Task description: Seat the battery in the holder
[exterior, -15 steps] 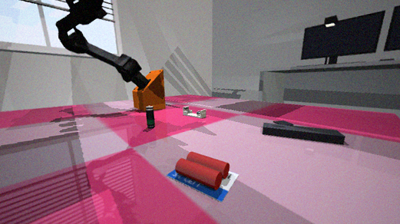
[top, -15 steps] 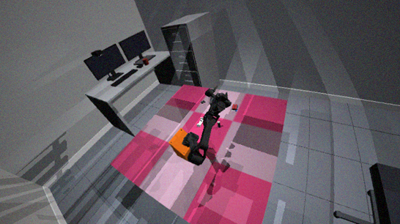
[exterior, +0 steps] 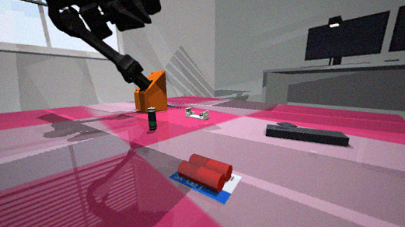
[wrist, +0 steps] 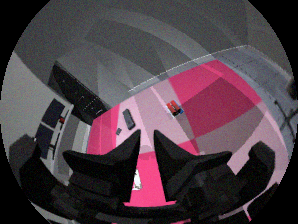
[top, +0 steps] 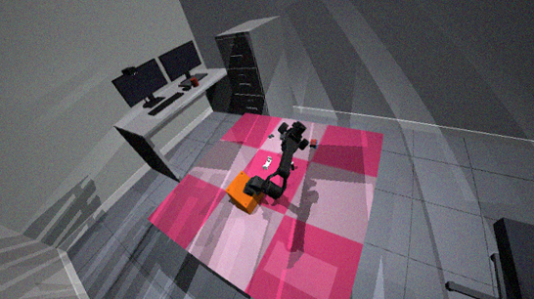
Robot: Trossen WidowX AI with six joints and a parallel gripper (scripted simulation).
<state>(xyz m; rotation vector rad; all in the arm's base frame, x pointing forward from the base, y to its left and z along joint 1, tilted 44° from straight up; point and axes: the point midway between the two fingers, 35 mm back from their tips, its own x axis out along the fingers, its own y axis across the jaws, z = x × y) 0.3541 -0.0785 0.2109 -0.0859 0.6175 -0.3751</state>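
Right now my gripper tip is 24 cm above the battery, 6 cm past it and 3 cm to the right of it. Also, from my gripper tip: flat black bar: 29 cm ahead, 25 cm below, 21 cm to the left.
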